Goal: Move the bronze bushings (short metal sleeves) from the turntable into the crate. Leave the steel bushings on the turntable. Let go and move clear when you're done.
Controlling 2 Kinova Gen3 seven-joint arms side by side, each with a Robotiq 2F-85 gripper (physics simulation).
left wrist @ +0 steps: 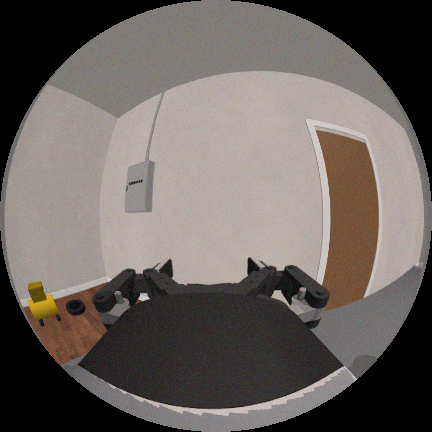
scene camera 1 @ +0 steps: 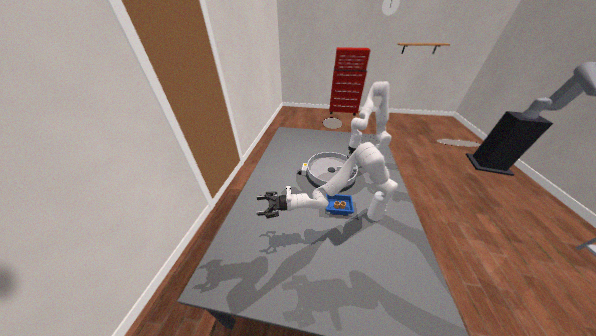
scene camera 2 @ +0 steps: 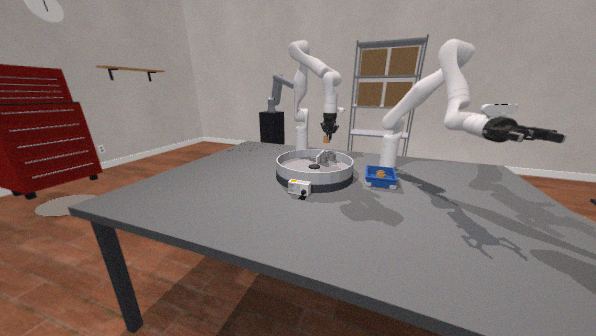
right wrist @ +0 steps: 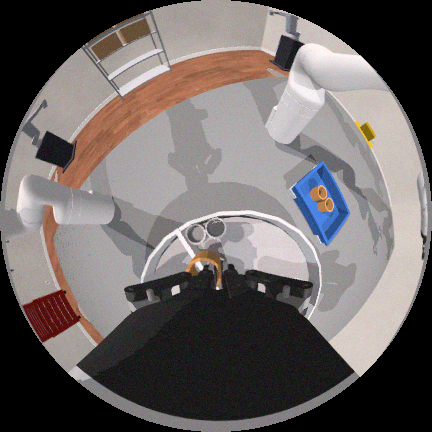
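My right gripper is shut on a bronze bushing by its wall and holds it above the turntable. Two steel bushings stand on the turntable beside its white divider. Two bronze bushings are in the blue crate, side by side; they also show there in both scene views. My left gripper is open and empty, held out over the table, far from the turntable.
A small white box with a black knob adjoins the turntable's rim. The left arm stands beside the crate and reaches over the table.
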